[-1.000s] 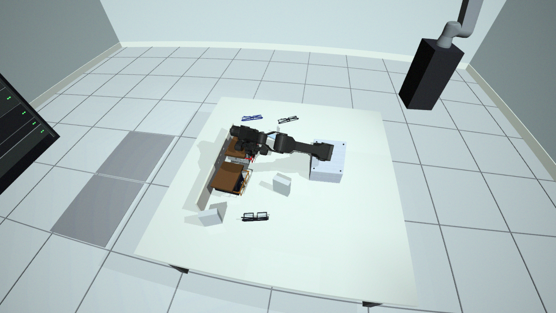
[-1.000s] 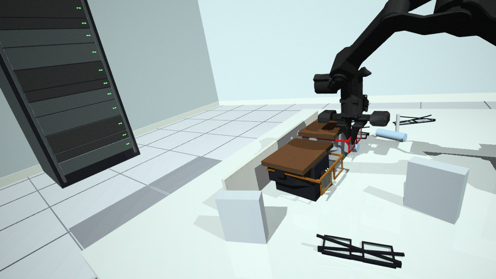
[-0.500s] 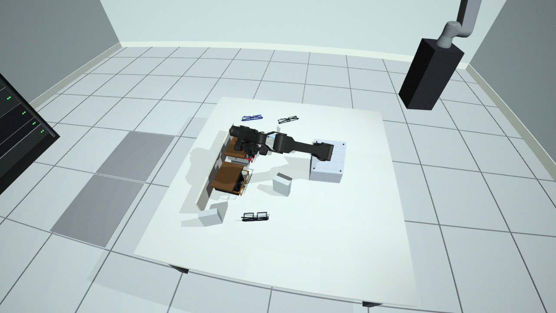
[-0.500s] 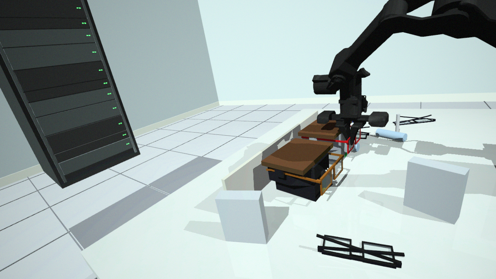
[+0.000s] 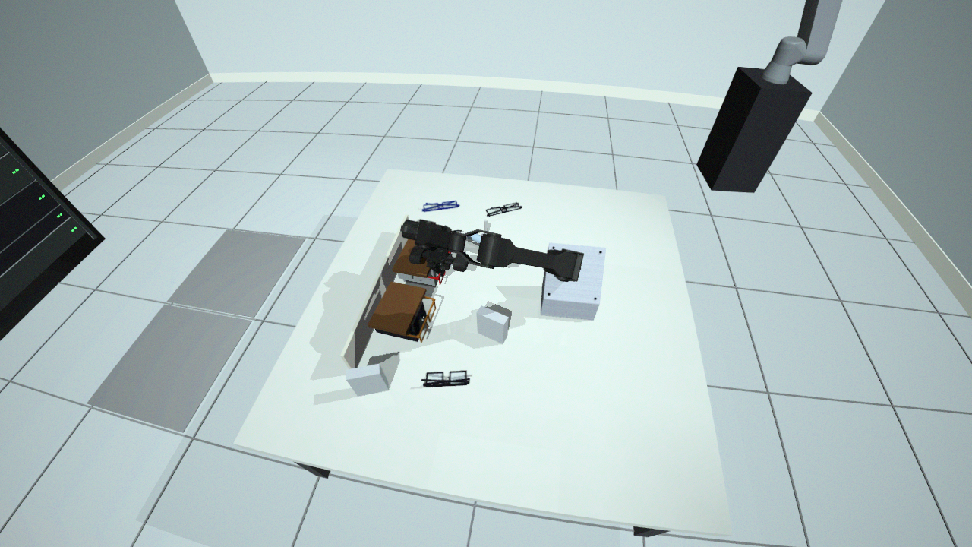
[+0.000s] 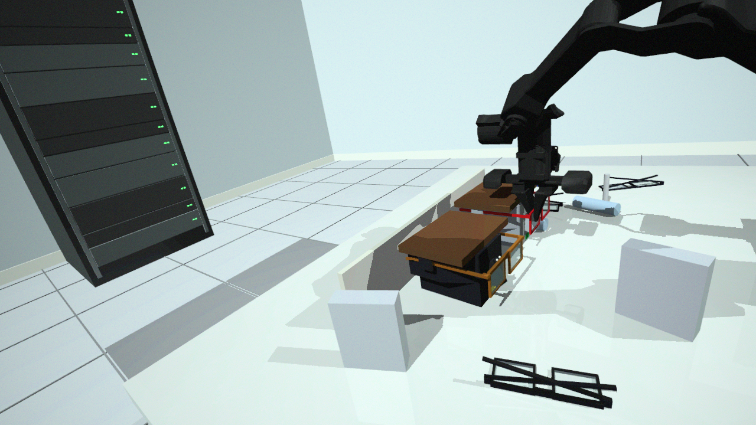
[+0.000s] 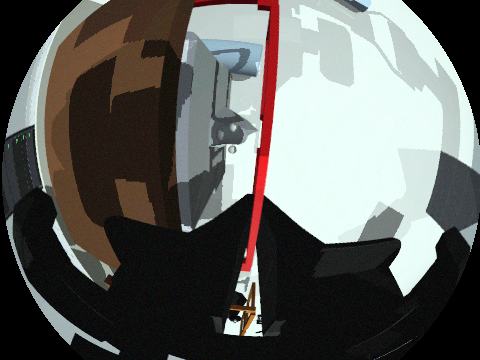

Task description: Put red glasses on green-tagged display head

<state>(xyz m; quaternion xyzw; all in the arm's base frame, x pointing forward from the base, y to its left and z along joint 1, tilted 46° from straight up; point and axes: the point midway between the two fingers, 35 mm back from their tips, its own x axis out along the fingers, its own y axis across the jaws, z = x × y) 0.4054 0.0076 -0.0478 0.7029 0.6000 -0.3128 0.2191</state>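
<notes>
The light grey head is 6 cm ahead of my gripper tip, 5 cm to the right of it and 1 cm below it. The rest, counted from my gripper tip: black head (8 cm ahead, 17 cm to the left, 1 cm below); then grey post (13 cm behind, 26 cm to the right, 4 cm below); then low wall (20 cm ahead, 4 cm to the left, 1 cm below).
</notes>
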